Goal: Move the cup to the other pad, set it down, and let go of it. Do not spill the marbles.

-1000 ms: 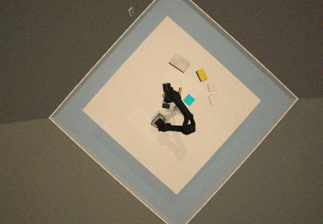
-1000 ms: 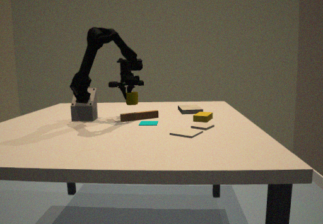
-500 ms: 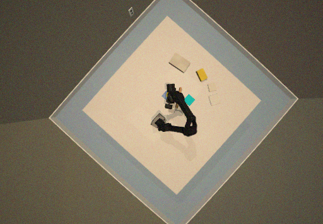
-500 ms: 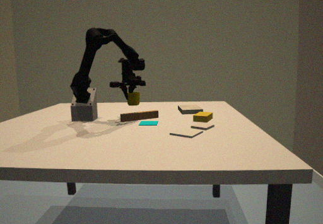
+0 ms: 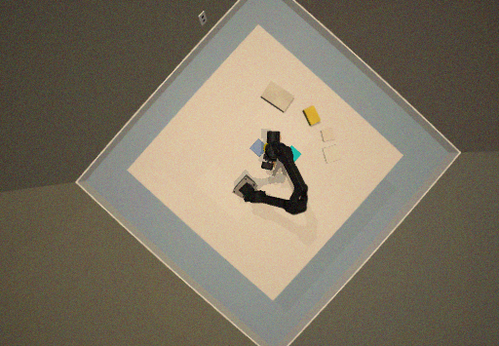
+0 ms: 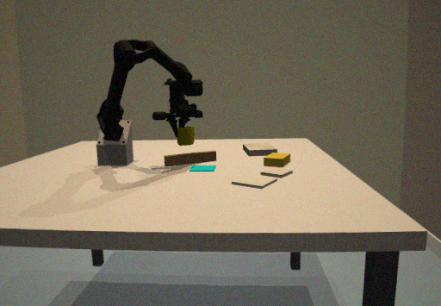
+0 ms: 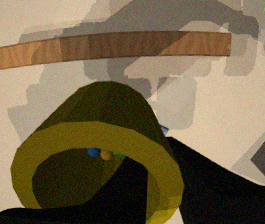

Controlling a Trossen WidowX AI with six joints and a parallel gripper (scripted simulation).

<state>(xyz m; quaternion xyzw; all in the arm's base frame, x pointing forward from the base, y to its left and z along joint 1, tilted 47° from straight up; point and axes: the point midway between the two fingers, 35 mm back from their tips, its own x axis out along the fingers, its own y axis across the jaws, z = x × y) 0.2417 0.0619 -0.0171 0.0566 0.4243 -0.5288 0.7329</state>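
Right now my gripper tip is 120 mm short of the teal pad, 120 mm to the left of it and 100 mm above it. Also, from my gripper tip: blue marble (20 mm ahead, 40 mm to the left, 20 mm below); then olive-yellow cup (20 mm ahead, 20 mm to the left); then wooden bar (50 mm ahead, 30 mm to the right, 90 mm below).
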